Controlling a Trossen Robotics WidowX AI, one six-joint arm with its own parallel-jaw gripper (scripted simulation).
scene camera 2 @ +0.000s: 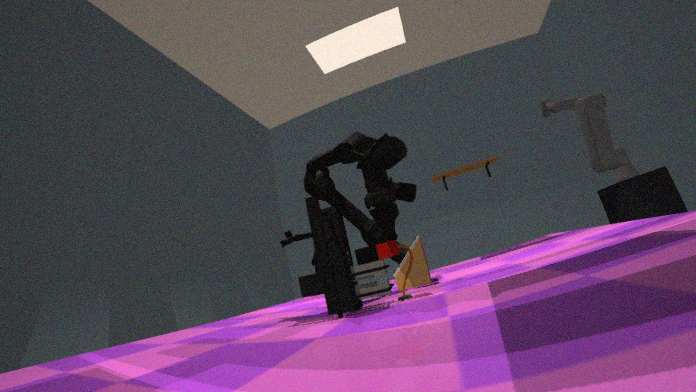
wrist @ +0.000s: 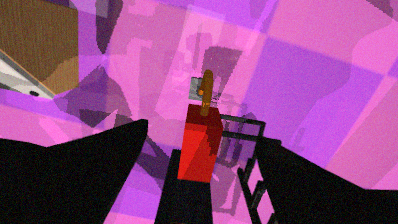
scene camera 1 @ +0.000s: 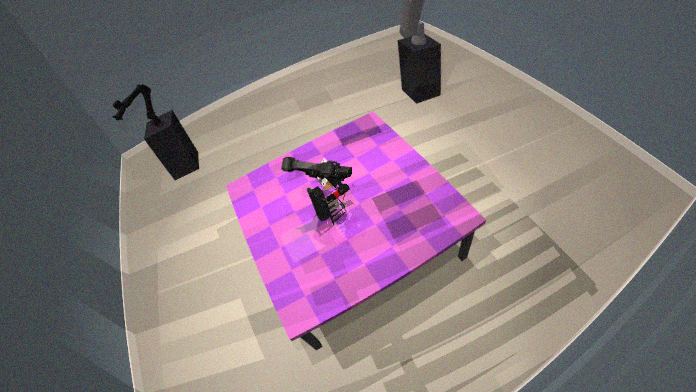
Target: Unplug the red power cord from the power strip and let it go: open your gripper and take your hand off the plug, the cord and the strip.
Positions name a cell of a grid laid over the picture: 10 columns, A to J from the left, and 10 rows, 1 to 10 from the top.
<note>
My gripper (scene camera 2: F7) is open, with nothing in its grasp.
My gripper also shows in the wrist view (wrist: F7).
</note>
